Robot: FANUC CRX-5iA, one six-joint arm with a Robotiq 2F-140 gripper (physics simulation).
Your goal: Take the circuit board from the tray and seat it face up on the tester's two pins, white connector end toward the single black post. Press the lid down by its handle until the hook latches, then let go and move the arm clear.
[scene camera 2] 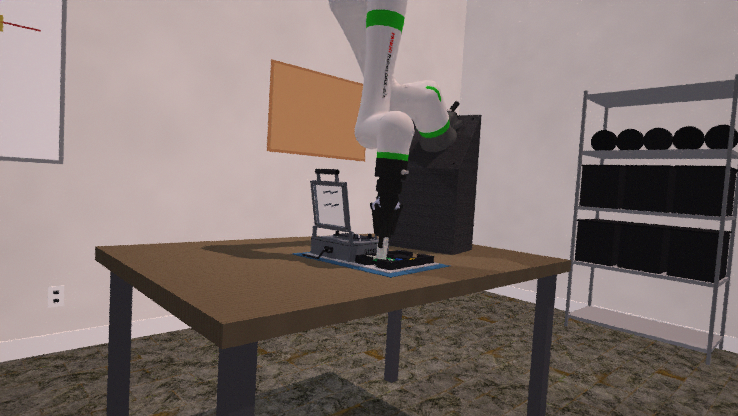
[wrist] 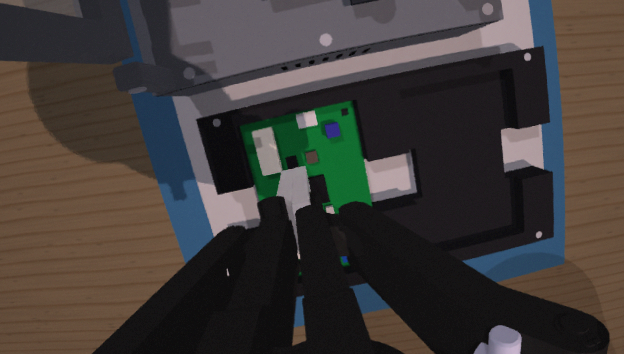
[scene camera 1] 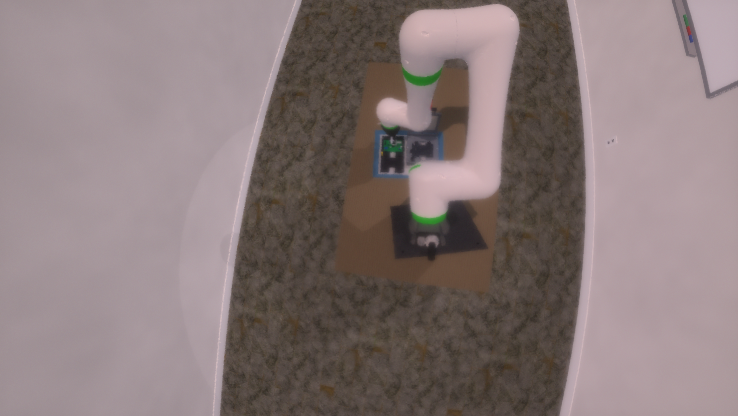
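Seen in the pictures: gripper, fingertip midpoint: [scene camera 2: 381,258] [wrist: 297,188] [scene camera 1: 394,144]; arm's base, origin of the base link: [scene camera 2: 438,139] [scene camera 1: 428,226].
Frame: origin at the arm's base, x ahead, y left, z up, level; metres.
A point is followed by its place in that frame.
The green circuit board [scene camera 1: 392,146] @[y 0.239, x 0.445, z -0.413 m] [wrist: 347,170] @[y 0.222, x 0.428, z -0.415 m] lies face up in the left part of the black tray [scene camera 2: 419,261] @[y 0.289, x 0.357, z -0.417 m] [wrist: 460,115] @[y 0.190, x 0.353, z -0.416 m], its long white connector [wrist: 266,151] @[y 0.206, x 0.478, z -0.407 m] at the left in the wrist view. My gripper [scene camera 2: 382,250] @[y 0.232, x 0.460, z -0.412 m] [wrist: 297,188] @[y 0.232, x 0.460, z -0.412 m] points down, its fingertips together low over the board. It is shut with nothing between the fingers, and the fingers hide the board's near part. The grey tester [scene camera 1: 413,161] @[y 0.102, x 0.354, z -0.343 m] [scene camera 2: 330,249] @[y 0.098, x 0.552, z -0.401 m] [wrist: 250,45] @[y 0.148, x 0.477, z -0.374 m] stands beside the tray. Its lid [scene camera 2: 347,209] @[y 0.158, x 0.539, z -0.273 m] stands upright and open, with the black handle [scene camera 2: 327,171] @[y 0.099, x 0.578, z -0.164 m] on top. The pins and the post cannot be made out.
Tray and tester stand on a blue-edged mat [scene camera 1: 376,155] @[y 0.322, x 0.378, z -0.432 m] [scene camera 2: 439,267] @[y 0.323, x 0.304, z -0.433 m] [wrist: 155,145] @[y 0.201, x 0.560, z -0.432 m] on the wooden table [scene camera 1: 361,206] @[y 0.339, x 0.062, z -0.434 m] [scene camera 2: 206,294] @[y 0.335, x 1.004, z -0.434 m] [wrist: 50,250] @[y 0.282, x 0.669, z -0.434 m]. The arm's dark pedestal [scene camera 2: 436,206] @[y 0.090, x 0.083, z -0.262 m] stands behind the tray in the second scene view. A shelf rack [scene camera 2: 661,94] stands at the right.
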